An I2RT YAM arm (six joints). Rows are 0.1 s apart.
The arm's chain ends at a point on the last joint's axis. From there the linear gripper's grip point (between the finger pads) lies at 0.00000 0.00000 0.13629 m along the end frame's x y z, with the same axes.
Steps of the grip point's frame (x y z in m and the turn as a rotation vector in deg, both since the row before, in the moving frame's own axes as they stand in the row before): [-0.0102 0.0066 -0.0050 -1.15 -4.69 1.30]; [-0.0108 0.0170 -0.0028 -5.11 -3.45 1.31]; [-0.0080 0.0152 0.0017 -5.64 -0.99 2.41]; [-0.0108 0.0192 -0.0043 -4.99 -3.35 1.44]
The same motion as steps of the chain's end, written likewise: [0.0010 0.0040 -0.0045 -1.15 -4.69 1.30]; [-0.0025 0.0050 -0.0020 -5.11 -3.45 1.31]; [-0.0054 0.0019 0.0024 -5.64 -0.99 2.41]; [-0.0027 0.0075 -0.0036 -4.99 -3.35 1.44]
